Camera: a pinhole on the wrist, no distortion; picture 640 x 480 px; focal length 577.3 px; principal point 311.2 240.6 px. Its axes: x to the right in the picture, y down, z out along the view. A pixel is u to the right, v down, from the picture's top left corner.
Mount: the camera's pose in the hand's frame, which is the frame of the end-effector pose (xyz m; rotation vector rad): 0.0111 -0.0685 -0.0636 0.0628 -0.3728 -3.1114
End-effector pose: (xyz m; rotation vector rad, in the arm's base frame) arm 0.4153 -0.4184 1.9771 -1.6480 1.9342 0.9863
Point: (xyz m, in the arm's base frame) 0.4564 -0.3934 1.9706
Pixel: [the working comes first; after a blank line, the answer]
In the camera's frame: 0.0287 -0.0085 0.0865

502.8 183.7
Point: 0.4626 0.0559 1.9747
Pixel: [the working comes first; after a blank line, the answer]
In the camera's frame: 0.3232 0.0513 0.4207

outside the picture
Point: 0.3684 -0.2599 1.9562
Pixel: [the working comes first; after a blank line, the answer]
In the camera's frame: 0.0840 -0.0661 0.2258

526.1 71.5
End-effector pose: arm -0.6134 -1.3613 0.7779 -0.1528 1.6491 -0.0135
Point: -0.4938 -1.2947 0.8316
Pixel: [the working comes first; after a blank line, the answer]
In the camera's frame: 0.0720 -0.0717 0.2091

509.9 42.8
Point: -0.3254 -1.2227 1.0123
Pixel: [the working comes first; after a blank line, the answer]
In the camera's frame: 0.2649 -0.0715 0.3793

outside the picture
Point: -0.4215 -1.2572 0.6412
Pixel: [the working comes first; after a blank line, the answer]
In the camera's frame: -0.1112 -0.0980 0.3021

98.7 53.3
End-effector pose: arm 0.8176 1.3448 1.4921 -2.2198 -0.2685 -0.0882
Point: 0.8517 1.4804 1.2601
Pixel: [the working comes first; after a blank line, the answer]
In the camera's frame: -0.0217 -0.0957 0.3440

274.7 79.9
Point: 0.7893 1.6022 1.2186
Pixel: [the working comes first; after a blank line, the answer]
In the camera's frame: 0.0217 -0.0138 0.4529

338.9 223.0
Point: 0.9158 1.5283 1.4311
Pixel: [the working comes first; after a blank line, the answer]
In the camera's frame: -0.1143 0.0301 0.2379

33.8 313.6
